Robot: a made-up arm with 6 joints.
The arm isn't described. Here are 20 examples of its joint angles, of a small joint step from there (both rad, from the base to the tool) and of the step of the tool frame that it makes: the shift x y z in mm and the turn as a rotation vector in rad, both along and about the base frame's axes.
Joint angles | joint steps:
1: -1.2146 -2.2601 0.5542 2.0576 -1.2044 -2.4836 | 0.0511 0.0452 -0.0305 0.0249 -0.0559 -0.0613
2: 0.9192 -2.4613 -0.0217 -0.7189 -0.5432 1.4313 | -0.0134 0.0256 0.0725 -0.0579 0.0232 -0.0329
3: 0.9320 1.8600 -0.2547 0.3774 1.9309 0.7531 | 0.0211 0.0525 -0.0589 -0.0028 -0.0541 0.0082
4: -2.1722 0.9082 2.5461 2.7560 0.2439 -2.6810 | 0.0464 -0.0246 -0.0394 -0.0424 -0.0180 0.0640
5: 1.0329 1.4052 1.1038 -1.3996 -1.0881 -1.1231 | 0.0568 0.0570 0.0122 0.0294 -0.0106 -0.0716
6: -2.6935 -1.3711 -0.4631 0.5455 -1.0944 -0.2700 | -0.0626 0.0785 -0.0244 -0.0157 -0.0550 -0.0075
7: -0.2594 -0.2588 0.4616 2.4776 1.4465 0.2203 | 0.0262 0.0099 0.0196 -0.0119 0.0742 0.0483
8: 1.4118 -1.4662 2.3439 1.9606 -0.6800 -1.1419 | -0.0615 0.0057 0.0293 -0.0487 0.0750 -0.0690
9: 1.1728 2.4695 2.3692 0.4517 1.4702 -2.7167 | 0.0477 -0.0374 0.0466 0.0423 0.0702 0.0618
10: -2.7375 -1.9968 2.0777 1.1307 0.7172 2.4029 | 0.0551 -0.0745 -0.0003 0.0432 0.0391 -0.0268
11: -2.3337 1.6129 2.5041 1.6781 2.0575 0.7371 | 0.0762 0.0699 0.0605 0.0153 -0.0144 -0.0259
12: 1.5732 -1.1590 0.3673 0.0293 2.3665 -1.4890 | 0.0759 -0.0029 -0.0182 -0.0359 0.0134 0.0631
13: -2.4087 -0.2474 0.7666 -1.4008 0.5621 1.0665 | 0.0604 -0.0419 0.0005 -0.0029 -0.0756 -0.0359
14: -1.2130 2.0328 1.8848 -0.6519 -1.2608 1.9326 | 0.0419 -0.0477 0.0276 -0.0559 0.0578 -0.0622
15: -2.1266 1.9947 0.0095 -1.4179 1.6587 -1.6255 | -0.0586 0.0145 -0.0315 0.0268 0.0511 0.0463
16: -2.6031 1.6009 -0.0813 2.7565 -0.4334 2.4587 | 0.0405 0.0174 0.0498 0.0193 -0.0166 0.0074
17: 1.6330 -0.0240 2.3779 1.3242 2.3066 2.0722 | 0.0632 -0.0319 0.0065 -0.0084 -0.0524 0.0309
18: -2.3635 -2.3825 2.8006 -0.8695 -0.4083 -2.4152 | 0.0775 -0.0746 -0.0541 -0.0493 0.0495 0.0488
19: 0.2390 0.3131 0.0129 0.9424 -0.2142 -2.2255 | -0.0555 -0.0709 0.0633 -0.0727 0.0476 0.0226
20: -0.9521 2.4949 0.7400 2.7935 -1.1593 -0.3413 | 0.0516 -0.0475 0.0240 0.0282 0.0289 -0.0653
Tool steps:
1: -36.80 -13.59 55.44 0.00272 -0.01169 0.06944
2: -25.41 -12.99 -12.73 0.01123 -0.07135 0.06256
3: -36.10 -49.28 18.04 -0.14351 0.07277 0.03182
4: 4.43 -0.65 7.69 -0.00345 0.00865 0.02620
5: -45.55 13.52 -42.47 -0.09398 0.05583 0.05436
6: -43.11 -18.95 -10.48 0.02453 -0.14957 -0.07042
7: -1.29 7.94 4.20 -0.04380 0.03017 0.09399
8: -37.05 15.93 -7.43 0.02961 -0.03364 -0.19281
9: -33.68 28.67 66.09 0.14508 -0.10812 0.02734
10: -64.06 5.18 -46.90 -0.07505 0.04649 0.04999
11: 36.58 -36.68 -27.24 0.02561 -0.01720 0.04437
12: 24.62 16.84 -1.91 -0.00333 0.04782 0.15476
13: 37.00 13.61 10.24 0.00289 0.06840 0.12918
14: 43.74 0.21 56.63 -0.05256 -0.09309 -0.04807
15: 11.05 23.60 10.76 0.09309 -0.00958 -0.01446
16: -5.53 -21.65 -5.62 -0.01922 0.04305 0.06722
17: 36.23 -20.90 -19.17 0.04642 0.02033 0.12453
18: -18.51 -24.12 -13.79 -0.03272 0.06119 0.06134
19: -4.67 -39.82 77.25 0.09073 -0.14433 -0.02798
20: 38.79 -31.41 10.50 -0.01178 -0.09032 0.04305
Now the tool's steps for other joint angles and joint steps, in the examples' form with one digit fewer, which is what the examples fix.
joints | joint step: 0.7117 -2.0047 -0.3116 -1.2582 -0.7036 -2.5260 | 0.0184 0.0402 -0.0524 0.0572 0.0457 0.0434
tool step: 42.3 25.5 12.0 -0.0034 0.0656 -0.0697
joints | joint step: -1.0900 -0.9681 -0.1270 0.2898 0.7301 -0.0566 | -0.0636 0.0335 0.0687 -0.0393 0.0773 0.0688
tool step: -10.1 9.4 23.0 -0.1048 -0.0645 -0.0879
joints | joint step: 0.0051 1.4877 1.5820 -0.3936 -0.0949 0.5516 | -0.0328 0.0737 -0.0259 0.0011 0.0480 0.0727
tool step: -1.1 -30.7 -84.4 -0.0723 0.0541 -0.0497
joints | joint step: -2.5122 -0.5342 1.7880 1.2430 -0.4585 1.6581 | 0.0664 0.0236 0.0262 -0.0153 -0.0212 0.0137
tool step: -33.8 29.1 3.9 -0.0024 -0.0148 0.0809
